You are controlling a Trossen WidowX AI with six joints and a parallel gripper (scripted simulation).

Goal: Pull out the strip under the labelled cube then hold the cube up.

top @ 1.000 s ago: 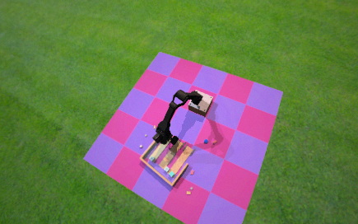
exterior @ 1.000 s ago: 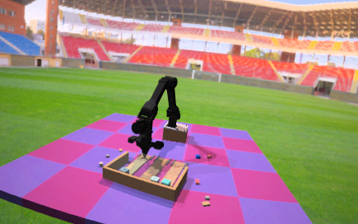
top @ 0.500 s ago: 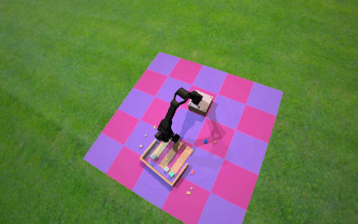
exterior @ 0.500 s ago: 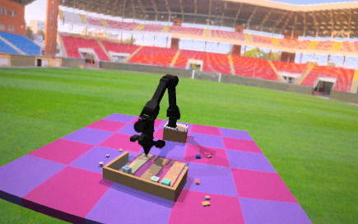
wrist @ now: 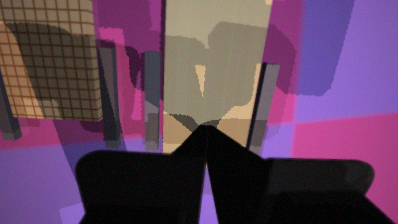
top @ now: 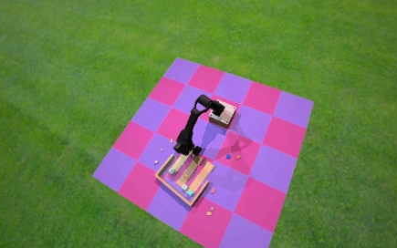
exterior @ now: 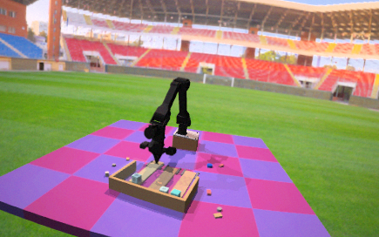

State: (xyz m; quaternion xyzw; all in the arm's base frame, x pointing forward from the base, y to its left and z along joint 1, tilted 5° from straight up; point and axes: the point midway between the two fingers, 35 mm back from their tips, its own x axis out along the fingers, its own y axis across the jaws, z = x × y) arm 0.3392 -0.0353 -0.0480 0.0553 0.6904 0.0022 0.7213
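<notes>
Now: gripper tip 10 cm short of the tan strip and 1 cm to the left of it.
</notes>
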